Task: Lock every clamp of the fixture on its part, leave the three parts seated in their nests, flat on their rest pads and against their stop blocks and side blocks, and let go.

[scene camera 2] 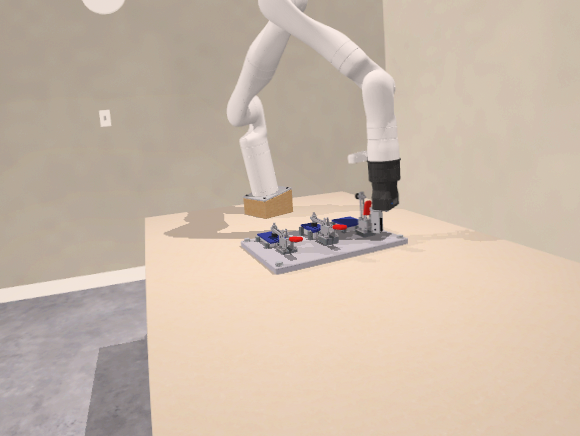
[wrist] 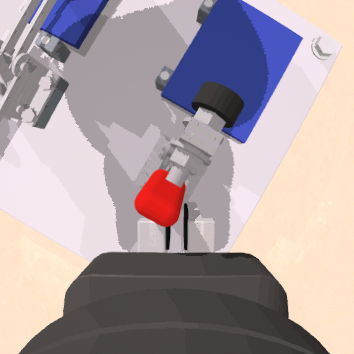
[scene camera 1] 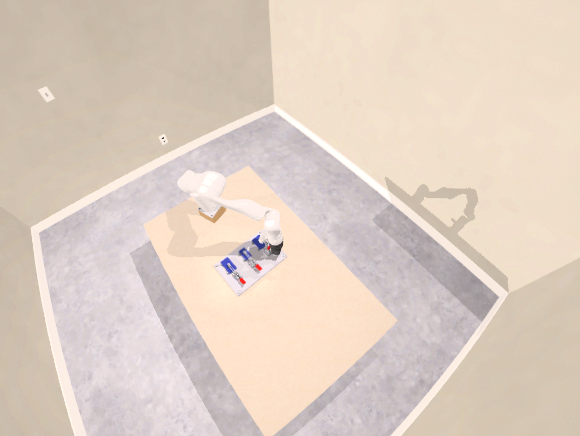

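Pixels of known places: gripper, between the fingertips: (scene camera 2: 377, 231) (scene camera 1: 274, 252); arm's base, origin of its link: (scene camera 2: 265, 192) (scene camera 1: 209, 205).
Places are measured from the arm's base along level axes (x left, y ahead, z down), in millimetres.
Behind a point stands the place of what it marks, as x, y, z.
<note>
The fixture plate (scene camera 1: 255, 281) @(-22, 556, 61) (scene camera 2: 310, 257) @(-54, 544, 60) (wrist: 50, 190) @(72, 516, 60) carries three blue parts. At the near-left nest the blue part (scene camera 1: 228, 265) (scene camera 2: 269, 237) and at the middle nest the blue part (scene camera 1: 245, 254) @(12, 412, 13) (scene camera 2: 310, 228) @(1, 412, 34) each have a clamp arm reaching over them, with red handles (scene camera 2: 296, 239) @(-85, 549, 13) (scene camera 2: 340, 227) @(24, 538, 5) lying low. At the far-right nest the blue part (scene camera 2: 345, 222) @(110, 390, 39) (wrist: 235, 55) @(123, 373, 39) lies under a raised clamp arm with a black tip (wrist: 218, 104) @(131, 428, -43); its red handle (scene camera 2: 367, 207) @(131, 471, -14) (wrist: 160, 200) @(134, 464, -28) stands up. My gripper (scene camera 2: 378, 227) @(154, 478, 50) (wrist: 176, 217) @(154, 478, 50) is shut on this handle; the contact is partly hidden.
A middle-nest stop block (wrist: 52, 46) @(27, 435, 38) and clamp base (wrist: 37, 102) @(39, 469, 41) are left of the fingers in the wrist view. A bolt (wrist: 323, 47) @(169, 320, 53) sits at the plate corner. The arm's base block (scene camera 1: 214, 215) @(-7, 76, 11) (scene camera 2: 268, 204) @(-14, 78, 29) stands behind the fixture on the table (scene camera 1: 300, 325) @(34, 880, 75) (scene camera 2: 350, 340) @(-118, 857, 75).
</note>
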